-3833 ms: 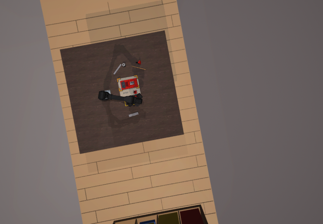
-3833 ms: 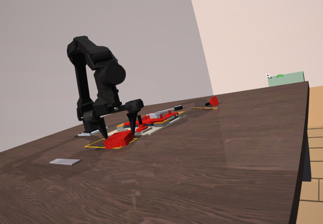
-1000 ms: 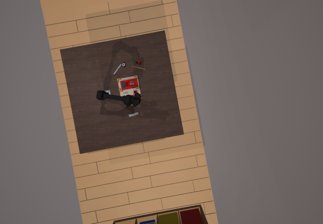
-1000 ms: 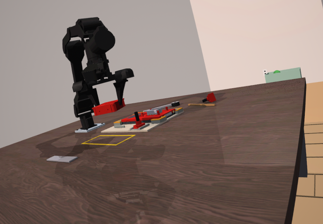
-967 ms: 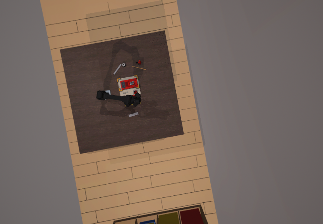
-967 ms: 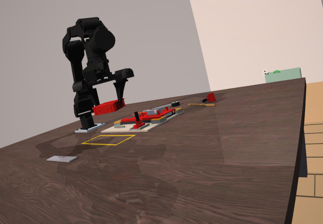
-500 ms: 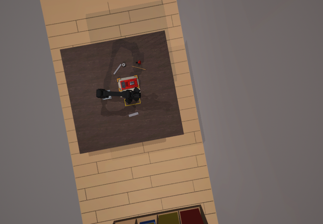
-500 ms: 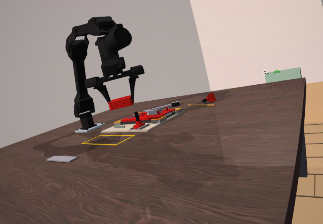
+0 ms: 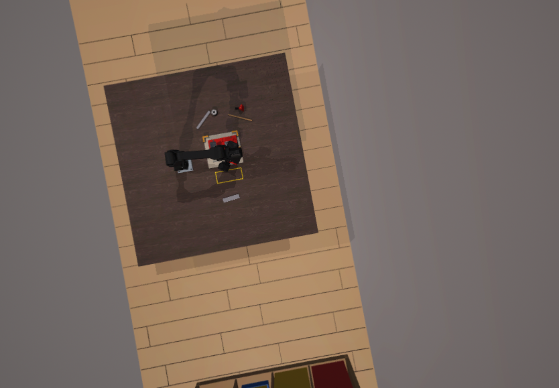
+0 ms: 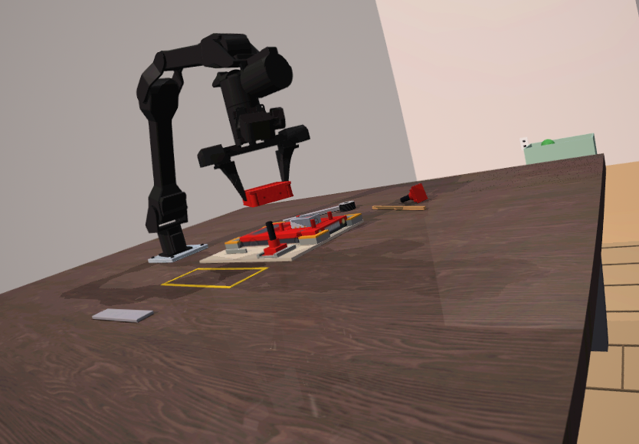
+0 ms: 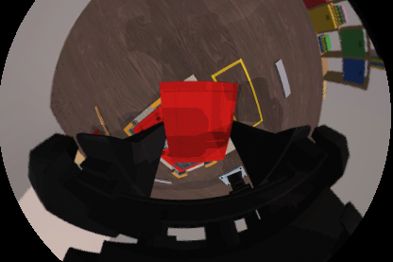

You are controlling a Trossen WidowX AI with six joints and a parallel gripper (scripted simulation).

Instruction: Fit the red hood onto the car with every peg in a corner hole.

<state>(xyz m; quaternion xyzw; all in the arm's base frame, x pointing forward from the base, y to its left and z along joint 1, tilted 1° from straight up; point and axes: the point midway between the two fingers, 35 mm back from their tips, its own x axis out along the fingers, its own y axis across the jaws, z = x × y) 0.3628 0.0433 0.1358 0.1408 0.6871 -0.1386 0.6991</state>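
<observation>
The grey engine block lies 4 cm behind my gripper tip, 11 cm to the left of it and 8 cm below it. Also, from my gripper tip: cream jig plate: 8 cm behind, 8 cm to the left, 10 cm below; wooden stick: 3 cm ahead, 29 cm to the left, 10 cm below; red hood: 1 cm above.
</observation>
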